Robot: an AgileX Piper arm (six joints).
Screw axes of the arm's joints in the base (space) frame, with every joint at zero. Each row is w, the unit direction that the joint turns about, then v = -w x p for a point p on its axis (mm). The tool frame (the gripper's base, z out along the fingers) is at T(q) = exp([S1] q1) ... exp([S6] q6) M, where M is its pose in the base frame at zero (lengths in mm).
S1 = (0, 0, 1, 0, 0, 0)
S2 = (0, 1, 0, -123, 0, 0)
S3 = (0, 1, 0, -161.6, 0, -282.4)
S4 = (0.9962, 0, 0.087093, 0, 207.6, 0)
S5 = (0, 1, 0, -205.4, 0, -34.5)
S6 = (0.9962, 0, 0.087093, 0, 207.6, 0)
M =
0.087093 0 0.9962 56.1
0 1 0 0
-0.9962 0 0.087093 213.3
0 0 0 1
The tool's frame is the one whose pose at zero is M.
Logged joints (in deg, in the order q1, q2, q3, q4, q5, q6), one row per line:
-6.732 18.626 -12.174 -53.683 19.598 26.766
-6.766 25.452 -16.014 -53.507 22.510 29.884
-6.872 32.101 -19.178 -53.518 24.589 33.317
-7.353 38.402 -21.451 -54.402 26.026 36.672
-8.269 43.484 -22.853 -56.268 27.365 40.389
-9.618 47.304 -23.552 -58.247 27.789 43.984
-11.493 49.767 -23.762 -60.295 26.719 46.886
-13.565 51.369 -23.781 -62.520 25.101 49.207
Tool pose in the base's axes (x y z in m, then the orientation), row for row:
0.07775 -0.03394 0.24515 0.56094 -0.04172 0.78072 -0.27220
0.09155 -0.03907 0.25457 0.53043 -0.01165 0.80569 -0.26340
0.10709 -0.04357 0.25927 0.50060 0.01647 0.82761 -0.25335
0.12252 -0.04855 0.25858 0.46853 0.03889 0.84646 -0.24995
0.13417 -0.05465 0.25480 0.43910 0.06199 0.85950 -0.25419
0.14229 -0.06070 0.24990 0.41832 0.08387 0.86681 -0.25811
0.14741 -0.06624 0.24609 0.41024 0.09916 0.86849 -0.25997
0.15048 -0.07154 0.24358 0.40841 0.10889 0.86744 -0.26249
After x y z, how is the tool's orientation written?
As a quaternion, w x y z.
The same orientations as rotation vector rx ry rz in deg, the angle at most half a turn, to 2 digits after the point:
-5.63 105.39 -36.75
-1.59 110.18 -36.02
2.28 114.65 -35.10
5.46 118.93 -35.12
8.83 122.36 -36.19
12.05 124.58 -37.10
14.30 125.29 -37.50
15.72 125.24 -37.90

